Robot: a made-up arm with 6 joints.
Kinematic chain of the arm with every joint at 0, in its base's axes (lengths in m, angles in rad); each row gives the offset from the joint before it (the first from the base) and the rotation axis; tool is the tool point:
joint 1: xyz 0 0 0.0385 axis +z
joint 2: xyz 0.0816 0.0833 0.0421 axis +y
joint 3: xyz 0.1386 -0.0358 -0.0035 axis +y
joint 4: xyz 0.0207 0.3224 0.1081 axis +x
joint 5: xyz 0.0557 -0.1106 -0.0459 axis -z
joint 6: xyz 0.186 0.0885 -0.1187 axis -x
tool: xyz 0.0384 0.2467 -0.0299
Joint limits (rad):
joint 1: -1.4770..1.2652
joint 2: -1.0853..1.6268
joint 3: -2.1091..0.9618
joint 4: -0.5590..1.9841
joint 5: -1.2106..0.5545
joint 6: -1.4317..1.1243
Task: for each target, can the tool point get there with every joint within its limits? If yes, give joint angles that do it. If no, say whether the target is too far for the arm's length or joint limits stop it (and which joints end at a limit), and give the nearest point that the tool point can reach.
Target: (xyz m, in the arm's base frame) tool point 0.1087 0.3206 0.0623
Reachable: yes | joints -0.6762 -0.2781 -1.7012 1.6774 -0.7211 -1.0096
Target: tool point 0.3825 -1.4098 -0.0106
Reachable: no: too far | nearest point 0.5185 -0.6680 0.0381 | short by 0.756 m
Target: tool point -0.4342 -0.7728 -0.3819
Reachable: no: joint limits stop it (at a limit: joint 1, joint 2, joint 5) | nearest point -0.3624 -0.2681 -0.2080 | short by 0.539 m
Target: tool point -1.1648 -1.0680 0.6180
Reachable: no: too far | nearest point -0.6690 -0.1396 0.3342 | short by 1.090 m
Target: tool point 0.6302 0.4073 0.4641
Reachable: yes | joints -0.5364 -0.1722 -0.5489 1.2006 0.0808 0.2286
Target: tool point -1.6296 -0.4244 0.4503
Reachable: no: too far | nearest point -0.7997 -0.0174 0.2984 | short by 0.937 m
